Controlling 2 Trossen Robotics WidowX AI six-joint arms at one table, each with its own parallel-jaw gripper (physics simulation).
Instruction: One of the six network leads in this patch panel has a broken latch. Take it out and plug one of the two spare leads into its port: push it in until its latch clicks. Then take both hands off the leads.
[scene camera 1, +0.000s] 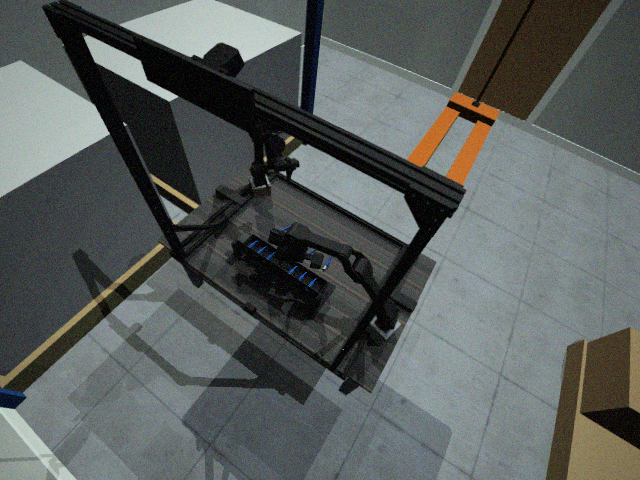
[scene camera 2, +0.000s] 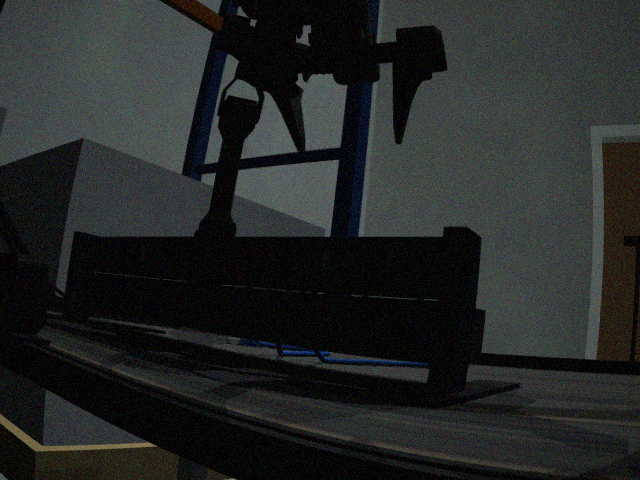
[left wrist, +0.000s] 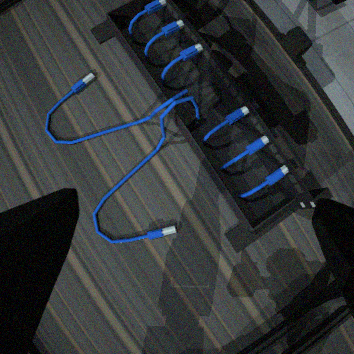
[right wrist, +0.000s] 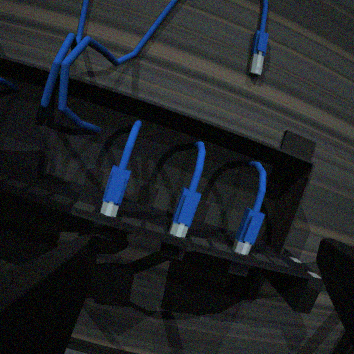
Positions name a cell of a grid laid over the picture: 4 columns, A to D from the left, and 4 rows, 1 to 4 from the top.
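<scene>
My left gripper (scene camera 2: B1), (scene camera 1: B2), (left wrist: C3): open, holds nothing. My right gripper (scene camera 2: C2), (right wrist: C3): seen too.
</scene>
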